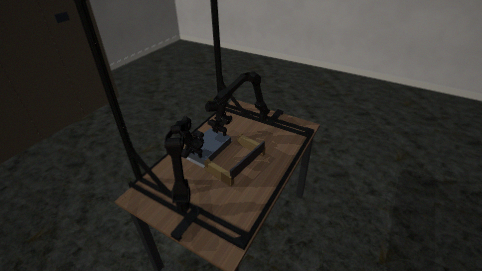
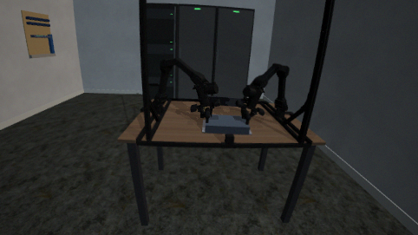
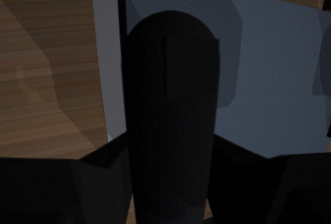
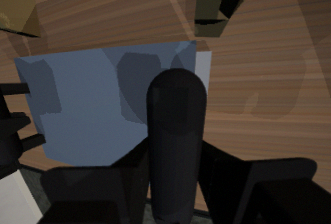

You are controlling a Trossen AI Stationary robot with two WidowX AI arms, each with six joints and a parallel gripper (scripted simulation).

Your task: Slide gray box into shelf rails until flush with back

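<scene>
Now: right hand 12 cm to the right of the gray box, 5 cm above it and 1 cm short of it. Also, from my right hand: dark bar: 33 cm ahead, 10 cm to the left, 2 cm below.
Right now my left hand is 12 cm to the left of the gray box, 5 cm above it and 1 cm past it. Round my left hand: dark bar 31 cm ahead, 15 cm to the right, 2 cm below.
</scene>
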